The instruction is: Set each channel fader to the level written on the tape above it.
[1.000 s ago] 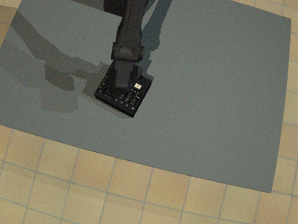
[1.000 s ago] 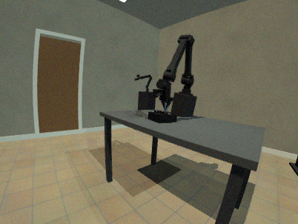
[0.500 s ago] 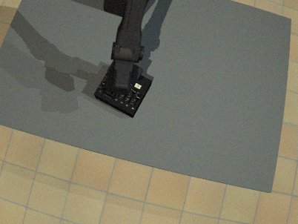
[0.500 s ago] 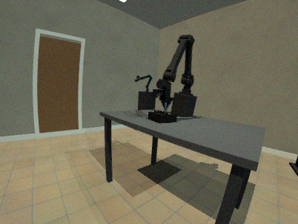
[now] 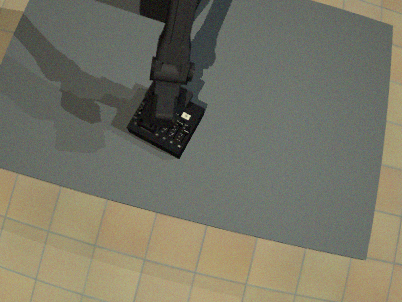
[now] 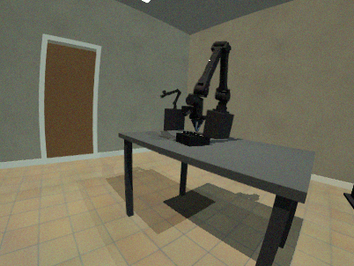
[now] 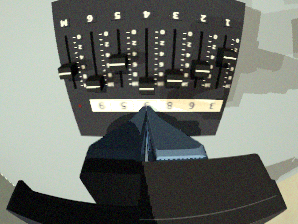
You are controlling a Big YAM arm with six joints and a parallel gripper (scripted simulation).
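Right now my hand is 2 cm short of the fader cap 4, 1 cm to the left of it and 2 cm above it. The rest, counted from my hand: fader cap 1: 2 cm ahead, 8 cm to the right, 2 cm below; then master fader cap: 6 cm ahead, 5 cm to the left, 2 cm below; then fader cap 5: 4 cm ahead, 2 cm below.
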